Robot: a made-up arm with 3 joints. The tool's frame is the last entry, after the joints.
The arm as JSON. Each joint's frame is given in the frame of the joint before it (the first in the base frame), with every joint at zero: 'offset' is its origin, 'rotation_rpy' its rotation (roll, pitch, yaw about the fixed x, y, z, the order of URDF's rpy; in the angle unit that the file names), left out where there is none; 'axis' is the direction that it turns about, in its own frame. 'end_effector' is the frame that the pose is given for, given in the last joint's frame.
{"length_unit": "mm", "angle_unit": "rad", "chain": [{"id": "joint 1", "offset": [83.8, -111.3, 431.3], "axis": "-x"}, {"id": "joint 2", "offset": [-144.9, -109.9, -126.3], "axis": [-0.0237, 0.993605, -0.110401]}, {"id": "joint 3", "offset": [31.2, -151.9, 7.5], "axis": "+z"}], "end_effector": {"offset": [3.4, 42.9, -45.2], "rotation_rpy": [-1.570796, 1.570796, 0.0]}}
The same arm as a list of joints. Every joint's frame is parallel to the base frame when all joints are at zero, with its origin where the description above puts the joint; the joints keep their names.
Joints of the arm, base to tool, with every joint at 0 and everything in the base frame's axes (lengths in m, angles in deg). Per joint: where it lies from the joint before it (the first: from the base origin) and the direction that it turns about. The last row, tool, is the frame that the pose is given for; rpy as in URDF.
joint 1: axis -x xyz 0.0838 -0.1113 0.4313
joint 2: axis -0.0237 0.993605 -0.110401 xyz -0.1449 -0.1099 -0.1263
joint 3: axis +z xyz 0.0312 -0.1519 0.0075
tool: xyz 0.0034 0.0429 -0.0452 rpy -90.00 90.00 0.00

